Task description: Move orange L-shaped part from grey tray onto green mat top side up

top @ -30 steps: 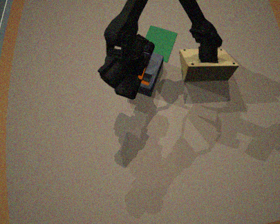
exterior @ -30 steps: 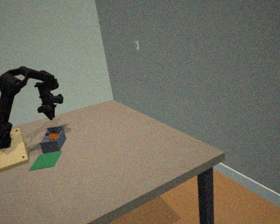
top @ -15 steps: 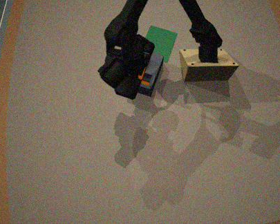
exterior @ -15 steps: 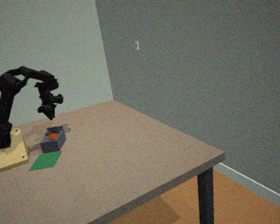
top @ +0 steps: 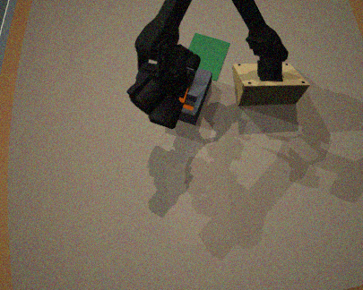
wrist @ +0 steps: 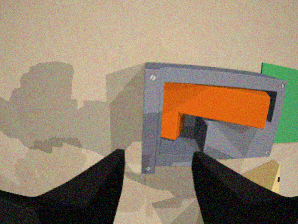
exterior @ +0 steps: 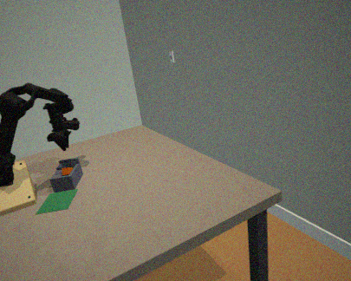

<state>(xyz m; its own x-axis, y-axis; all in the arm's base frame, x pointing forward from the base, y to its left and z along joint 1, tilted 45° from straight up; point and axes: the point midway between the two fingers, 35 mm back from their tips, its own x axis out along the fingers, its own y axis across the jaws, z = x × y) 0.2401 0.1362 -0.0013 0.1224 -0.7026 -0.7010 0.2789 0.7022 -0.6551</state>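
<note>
Right now the orange l-shaped part is 100 mm below my gripper tip, 40 mm to the right of it and 20 mm behind it. From my gripper tip the other things lie so: green mat (210 mm to the right, 160 mm below, 70 mm behind).
</note>
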